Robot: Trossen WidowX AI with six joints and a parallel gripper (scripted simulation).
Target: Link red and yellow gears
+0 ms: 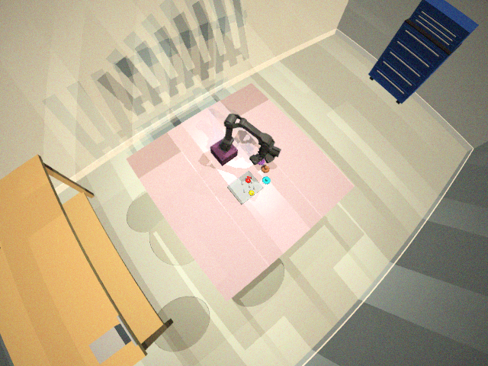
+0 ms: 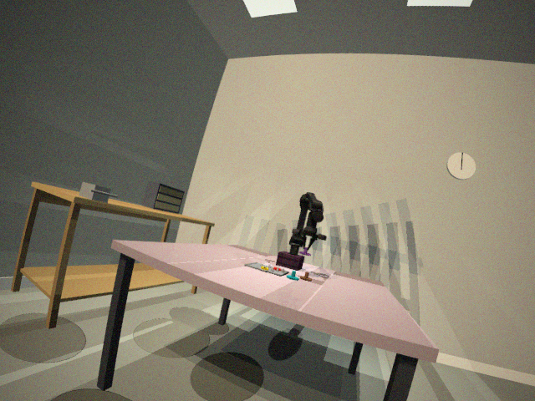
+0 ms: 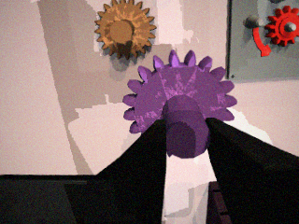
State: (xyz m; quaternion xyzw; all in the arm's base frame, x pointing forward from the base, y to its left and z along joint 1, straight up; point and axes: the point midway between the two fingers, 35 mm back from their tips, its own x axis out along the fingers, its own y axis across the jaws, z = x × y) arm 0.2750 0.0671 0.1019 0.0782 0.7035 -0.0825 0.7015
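The yellow gear is 80 mm ahead of my gripper tip, 190 mm to the right of it and 140 mm below it. From my gripper tip the other things lie so: purple gear: 10 mm below; brown gear: 50 mm ahead, 30 mm to the left, 140 mm below; teal gear: 110 mm ahead, 40 mm to the right, 140 mm below.
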